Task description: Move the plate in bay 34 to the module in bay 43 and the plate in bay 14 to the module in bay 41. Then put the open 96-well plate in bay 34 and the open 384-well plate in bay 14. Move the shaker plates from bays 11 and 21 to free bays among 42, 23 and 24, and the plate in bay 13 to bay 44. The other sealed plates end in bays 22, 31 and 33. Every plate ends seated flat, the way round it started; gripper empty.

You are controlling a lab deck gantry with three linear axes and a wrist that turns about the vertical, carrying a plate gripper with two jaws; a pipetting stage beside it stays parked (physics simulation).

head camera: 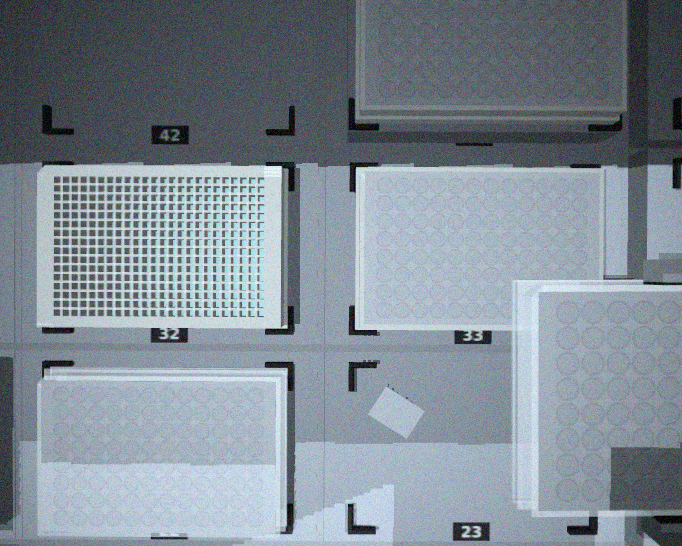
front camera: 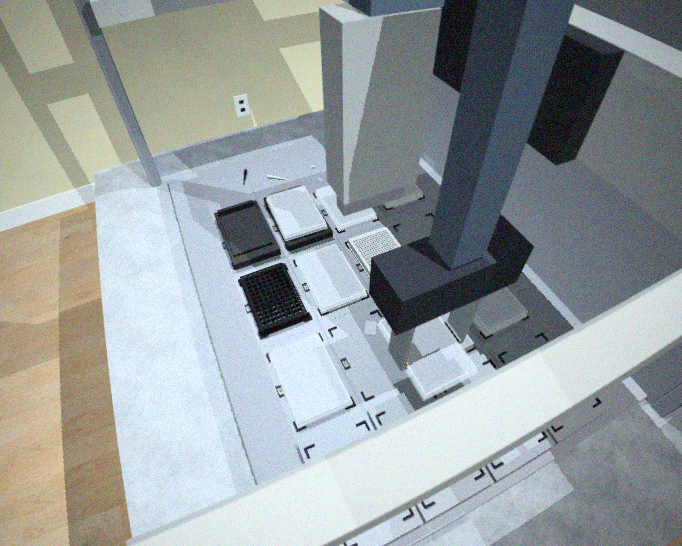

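Seen in the pictures: gripper, fingertip midpoint: (front camera: 425,346); robot's base, origin of the base link: (front camera: 218,224).
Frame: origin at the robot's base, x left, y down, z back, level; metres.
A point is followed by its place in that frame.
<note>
My gripper (front camera: 436,355) {z -0.450, x 0.200, y -0.075 m} is shut on a sealed plate (front camera: 440,372) {z -0.494, x 0.194, y -0.082 m} (head camera: 602,409) {z -0.413, x 0.197, y -0.082 m}, which hangs above the deck, overlapping the right parts of bays 23 and 33 in the head view. The shaker (front camera: 247,236) {z -0.085, x 0.042, y -0.024 m} in bay 11 carries no plate; a sealed plate (front camera: 296,211) {z -0.074, x 0.148, y -0.037 m} sits on the bay 21 shaker. The black open 96-well plate (front camera: 274,298) {z -0.237, x 0.044, y -0.014 m} is in bay 12, the white open 384-well plate (front camera: 372,245) {z -0.198, x 0.251, y -0.012 m} (head camera: 159,247) {z -0.228, x 0.257, y -0.014 m} in bay 32. Sealed plates are in bay 13 (front camera: 310,381) {z -0.403, x 0.042, y -0.014 m}, bay 22 (front camera: 329,278) {z -0.238, x 0.145, y -0.014 m} (head camera: 162,455) {z -0.230, x 0.151, y -0.014 m}, bay 33 (head camera: 472,244) {z -0.387, x 0.259, y -0.014 m} and on the bay 43 module (front camera: 500,309) {z -0.429, x 0.364, y -0.033 m} (head camera: 489,56) {z -0.389, x 0.345, y -0.033 m}.
The grey pipetting stage (front camera: 381,113) stands at the back and hides much of bays 31 and 41. A small white square (front camera: 372,327) {z -0.352, x 0.172, y -0.001 m} (head camera: 396,412) {z -0.351, x 0.169, y -0.001 m} lies in bay 23. A pale beam (front camera: 398,455) {z -0.619, x 0.022, y -0.400 m} crosses the front. A dark pen (front camera: 245,176) {z 0.125, x 0.094, y -0.005 m} and white stick (front camera: 277,177) {z 0.087, x 0.159, y -0.005 m} lie at the back.
</note>
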